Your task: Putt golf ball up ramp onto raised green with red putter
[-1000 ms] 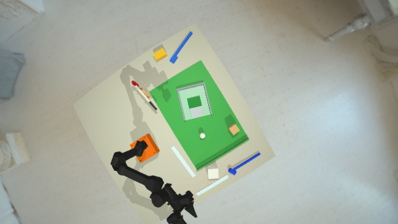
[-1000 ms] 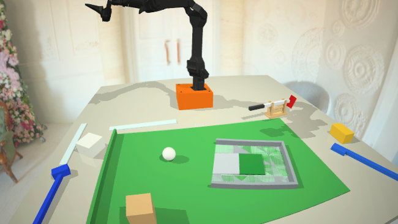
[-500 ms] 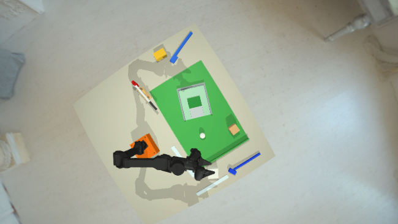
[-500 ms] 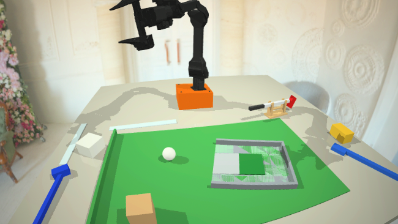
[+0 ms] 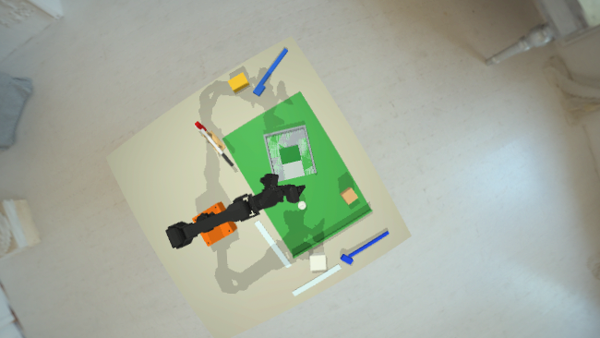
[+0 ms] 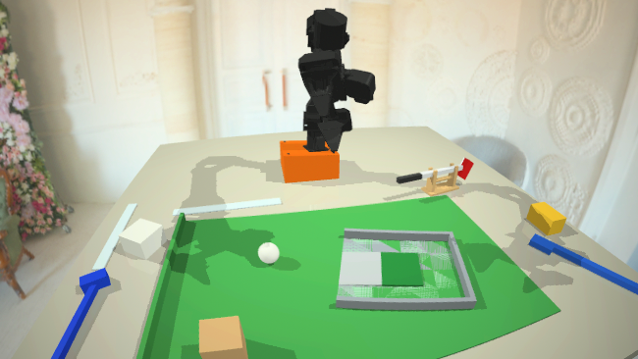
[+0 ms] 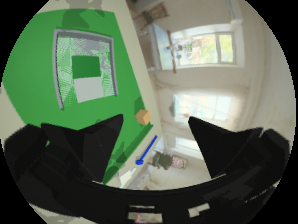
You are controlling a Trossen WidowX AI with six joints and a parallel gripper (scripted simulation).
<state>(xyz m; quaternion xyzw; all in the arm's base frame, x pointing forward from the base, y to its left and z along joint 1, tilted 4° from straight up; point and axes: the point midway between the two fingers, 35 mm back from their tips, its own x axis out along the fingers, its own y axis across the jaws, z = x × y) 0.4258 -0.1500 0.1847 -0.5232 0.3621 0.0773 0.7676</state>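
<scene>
Right now my gripper tip is 43 cm to the right of the red putter, 21 cm above it and 18 cm past it. Also, from my gripper tip: tan block 24 cm below, 23 cm to the right, 15 cm ahead; then green mat 27 cm below, 3 cm to the left, 2 cm ahead; then white golf ball 25 cm below, 10 cm to the right, 6 cm behind.
</scene>
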